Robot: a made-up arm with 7 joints. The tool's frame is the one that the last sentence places.
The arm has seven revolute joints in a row. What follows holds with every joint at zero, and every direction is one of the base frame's. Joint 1 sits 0.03 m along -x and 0.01 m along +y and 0.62 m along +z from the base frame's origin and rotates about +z. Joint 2 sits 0.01 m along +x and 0.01 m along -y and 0.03 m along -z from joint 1 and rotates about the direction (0, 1, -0.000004). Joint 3 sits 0.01 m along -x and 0.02 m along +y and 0.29 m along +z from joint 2 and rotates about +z. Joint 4 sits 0.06 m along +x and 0.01 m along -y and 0.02 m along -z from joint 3 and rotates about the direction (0, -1, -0.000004). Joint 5 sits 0.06 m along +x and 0.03 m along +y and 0.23 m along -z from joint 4 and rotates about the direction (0, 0.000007, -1). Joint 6 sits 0.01 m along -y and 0.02 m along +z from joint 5 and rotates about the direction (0, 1, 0.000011). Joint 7 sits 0.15 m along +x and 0.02 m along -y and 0.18 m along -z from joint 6 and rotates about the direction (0, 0.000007, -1). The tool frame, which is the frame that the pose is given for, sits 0.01 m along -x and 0.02 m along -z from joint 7; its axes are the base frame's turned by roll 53.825, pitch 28.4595 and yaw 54.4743 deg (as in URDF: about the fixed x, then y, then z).
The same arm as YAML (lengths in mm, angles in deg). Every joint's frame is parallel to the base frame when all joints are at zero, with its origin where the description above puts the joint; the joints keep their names.
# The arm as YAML. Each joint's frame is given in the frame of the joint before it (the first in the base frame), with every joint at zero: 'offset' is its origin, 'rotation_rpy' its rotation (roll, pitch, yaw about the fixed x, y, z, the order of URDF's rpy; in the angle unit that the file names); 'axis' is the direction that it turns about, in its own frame. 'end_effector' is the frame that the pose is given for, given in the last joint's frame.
length_unit: mm
angle_unit: deg
chain:
  - id: joint 1
    offset: [-30.0, 10.0, 620.0]
    rotation_rpy: [0.0, 0.0, 0.0]
    axis: [0.0, 0.0, 1.0]
  - id: joint 2
    offset: [10.0, -10.0, -30.0]
    rotation_rpy: [0.0, 0.0, 0.0]
    axis: [0.0, 1.0, 0.0]
  - id: joint 3
    offset: [-10.0, 20.0, 290.0]
    rotation_rpy: [0.0, 0.0, 0.0]
    axis: [0.0, 0.0, 1.0]
  - id: joint 4
    offset: [60.0, -10.0, -20.0]
    rotation_rpy: [0.0, 0.0, 0.0]
    axis: [0.0, -1.0, 0.0]
  - id: joint 5
    offset: [60.0, 30.0, -230.0]
    rotation_rpy: [0.0, 0.0, 0.0]
    axis: [0.0, 0.0, -1.0]
  - id: joint 6
    offset: [0.0, -10.0, 20.0]
    rotation_rpy: [0.0, 0.0, 0.0]
    axis: [0.0, 1.0, 0.0]
  - id: joint 7
    offset: [150.0, -20.0, -180.0]
    rotation_rpy: [0.0, 0.0, 0.0]
    axis: [0.0, 0.0, -1.0]
end_effector:
  offset: [-10.0, 0.0, -20.0]
  rotation_rpy: [53.83, 28.46, 54.47]

